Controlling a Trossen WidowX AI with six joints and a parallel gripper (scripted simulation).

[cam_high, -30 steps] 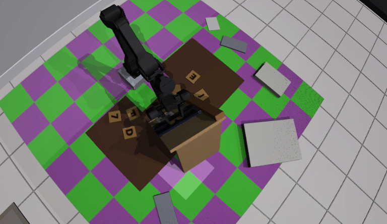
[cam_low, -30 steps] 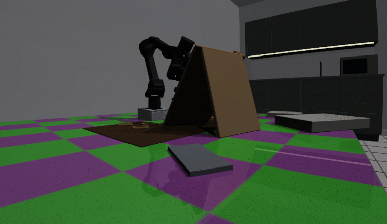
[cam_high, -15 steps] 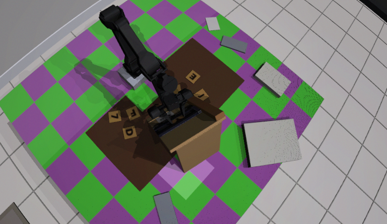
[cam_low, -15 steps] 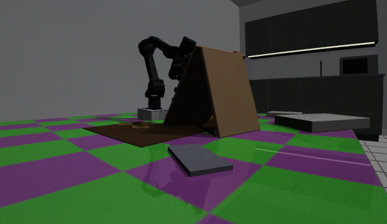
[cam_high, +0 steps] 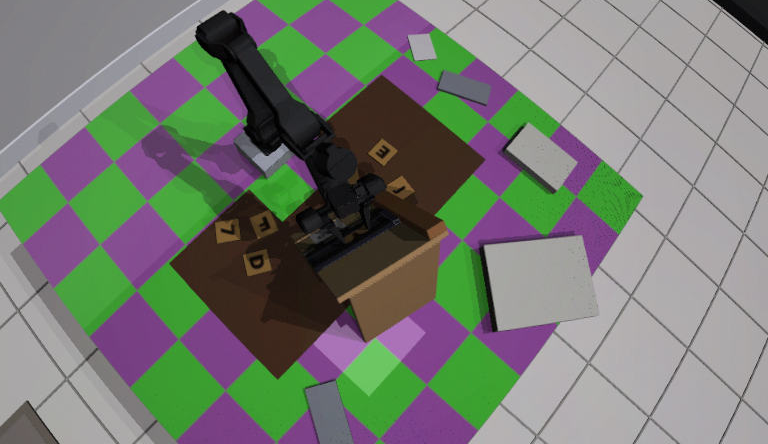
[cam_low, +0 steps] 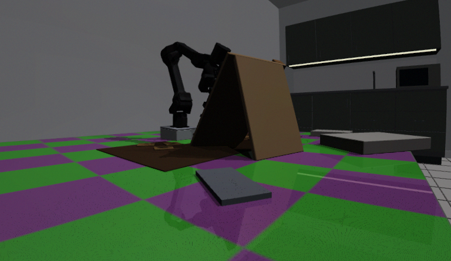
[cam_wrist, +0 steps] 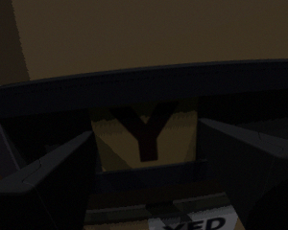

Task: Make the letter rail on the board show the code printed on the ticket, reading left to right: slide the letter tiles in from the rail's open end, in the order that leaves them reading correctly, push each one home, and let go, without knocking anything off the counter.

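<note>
The white ticket is 7 cm behind my gripper tip, 2 cm to the right of it and 8 cm below it. From my gripper tip the other things lie so: brown mat (15 cm behind, 5 cm to the left, 16 cm below); letter tile (right at my gripper tip); pale card (28 cm behind, 61 cm to the left, 16 cm below).
</note>
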